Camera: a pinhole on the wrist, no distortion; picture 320 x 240 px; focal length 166.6 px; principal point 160.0 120.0 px. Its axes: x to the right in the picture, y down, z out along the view. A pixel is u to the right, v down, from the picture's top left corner.
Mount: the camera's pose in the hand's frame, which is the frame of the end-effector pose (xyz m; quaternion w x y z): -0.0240 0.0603 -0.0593 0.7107 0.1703 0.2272 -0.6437
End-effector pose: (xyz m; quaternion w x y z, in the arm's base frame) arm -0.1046 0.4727 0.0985 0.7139 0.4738 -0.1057 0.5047
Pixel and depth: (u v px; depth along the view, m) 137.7 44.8 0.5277
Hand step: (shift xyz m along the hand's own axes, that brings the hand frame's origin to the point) -0.2104 -0.1896 0.4336
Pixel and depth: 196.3 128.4 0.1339
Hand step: -0.0014 -0.0349 0.0369
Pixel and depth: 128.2 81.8 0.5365
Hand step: -0.0974 -0.1547 0.4524
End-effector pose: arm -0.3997 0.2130 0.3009 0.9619 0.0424 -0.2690 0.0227
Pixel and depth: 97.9 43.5 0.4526
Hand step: -0.1948 -0.0639 0.4223
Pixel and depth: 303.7 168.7 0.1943
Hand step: 0.0639 -0.1775 0.0099
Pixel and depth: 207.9 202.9 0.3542
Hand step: 0.1946 -0.1943 0.1737
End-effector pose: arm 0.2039 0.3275 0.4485 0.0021 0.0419 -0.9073 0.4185
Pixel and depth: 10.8 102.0 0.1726
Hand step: -0.0351 0.0954 0.1702
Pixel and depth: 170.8 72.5 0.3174
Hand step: -0.0795 -0.1368 0.2003
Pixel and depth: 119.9 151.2 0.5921
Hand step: 0.1377 -0.1243 0.5090
